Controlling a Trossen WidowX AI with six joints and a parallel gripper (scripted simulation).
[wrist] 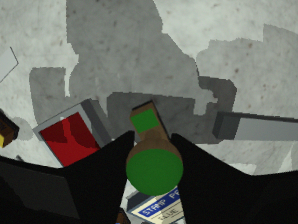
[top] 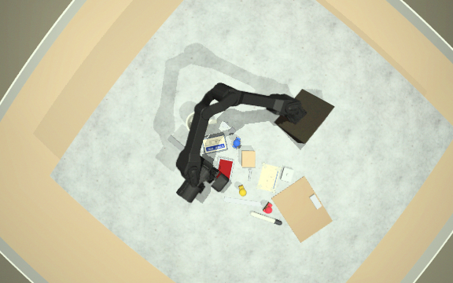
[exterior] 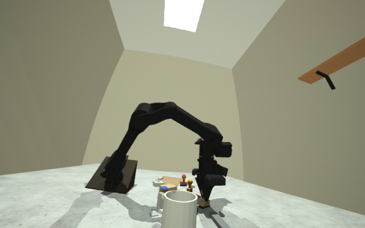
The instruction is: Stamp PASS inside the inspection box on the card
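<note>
Now: the red ink pad 6 cm to the left of my gripper tip, 4 cm behind it and 2 cm below it. Round my gripper tip: grey bar 12 cm to the right, 2 cm below, 2 cm ahead; green-knobbed stamp right at my gripper tip; blue-and-white box 9 cm behind, 4 cm to the right, 1 cm below.
</note>
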